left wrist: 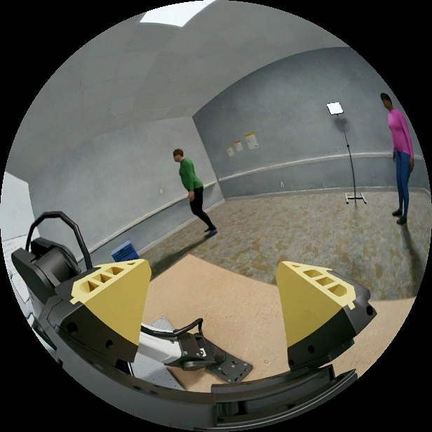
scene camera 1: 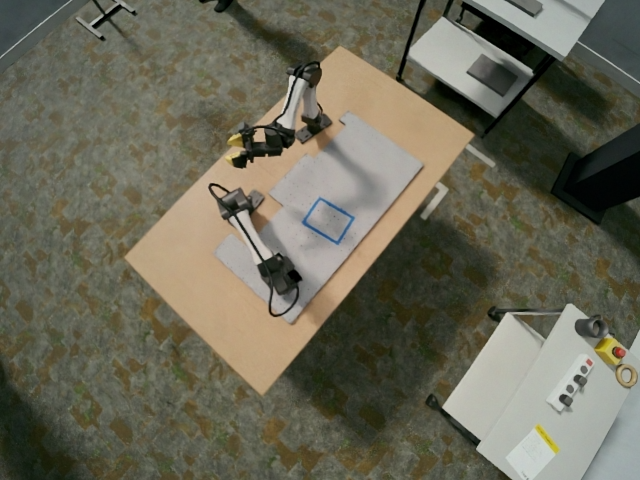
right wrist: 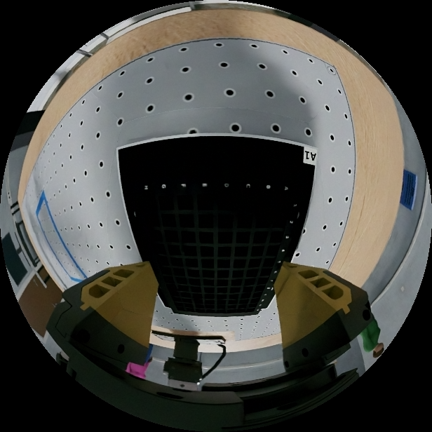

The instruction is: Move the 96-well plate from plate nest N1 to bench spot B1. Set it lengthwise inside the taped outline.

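Where they show: left gripper, fingertip midpoint: (scene camera 1: 226, 150); left arm's base, origin of the base link: (scene camera 1: 313, 128).
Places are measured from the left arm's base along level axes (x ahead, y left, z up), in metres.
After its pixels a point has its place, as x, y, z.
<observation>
The dark 96-well plate (right wrist: 220, 240) lies below the right wrist, its lettered end toward the top of that view. A light-edged border with an A1 tag (right wrist: 310, 155) frames it; where plate ends and nest N1 begins is too dark to tell. My right gripper (right wrist: 215, 270) (scene camera 1: 287, 279) @(0.488, -0.564, 0.030) is shut on the plate, yellow fingers against its two long sides. In scene camera 1 the arm mostly hides plate and fingers. The blue taped outline (scene camera 1: 321, 232) @(0.453, -0.309, 0.014) (right wrist: 40, 205) lies on the grey perforated board. My left gripper (left wrist: 213, 270) (scene camera 1: 231, 149) @(0.046, -0.435, 0.317) is open and empty, high over the table's upper-left edge.
The grey board (scene camera 1: 372, 155) @(0.307, 0.126, 0.015) (right wrist: 160, 60) lies on the wooden table (scene camera 1: 180, 268) @(0.180, -0.912, 0.000). The left arm's base (scene camera 1: 314, 129) @(0.029, -0.013, 0.038) and the right arm's base (scene camera 1: 254, 200) @(0.135, -0.456, 0.010) stand along the table's upper-left side. A white cart (scene camera 1: 522, 392) stands on the floor at the lower right.
</observation>
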